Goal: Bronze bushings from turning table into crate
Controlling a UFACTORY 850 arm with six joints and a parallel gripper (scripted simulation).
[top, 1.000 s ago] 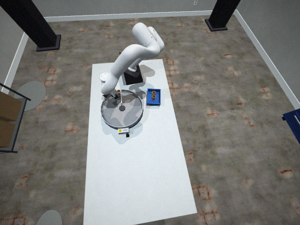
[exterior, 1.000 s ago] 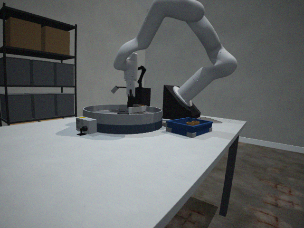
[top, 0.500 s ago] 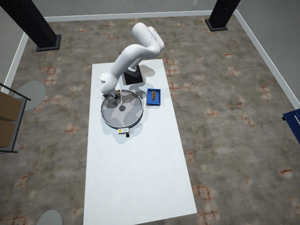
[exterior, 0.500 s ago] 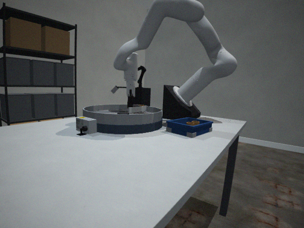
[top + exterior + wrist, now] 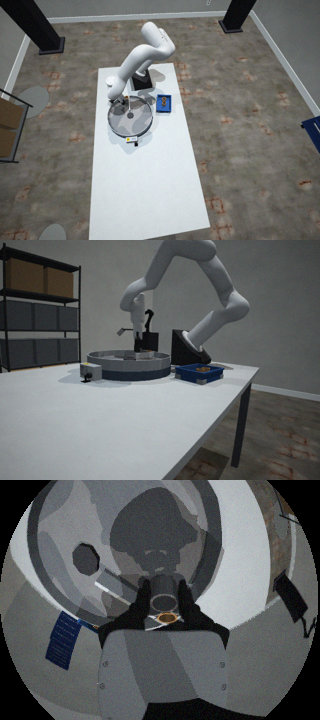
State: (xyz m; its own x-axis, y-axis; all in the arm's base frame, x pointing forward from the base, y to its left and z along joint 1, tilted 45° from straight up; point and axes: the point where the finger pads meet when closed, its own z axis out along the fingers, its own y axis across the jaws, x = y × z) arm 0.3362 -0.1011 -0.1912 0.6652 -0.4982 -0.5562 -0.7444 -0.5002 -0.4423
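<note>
Now: the round turning table 130 mm ahead of my hand, 60 mm to the left of it and 50 mm below it. Also, from my hand: crate: 40 mm ahead, 410 mm to the left, 80 mm below.
</note>
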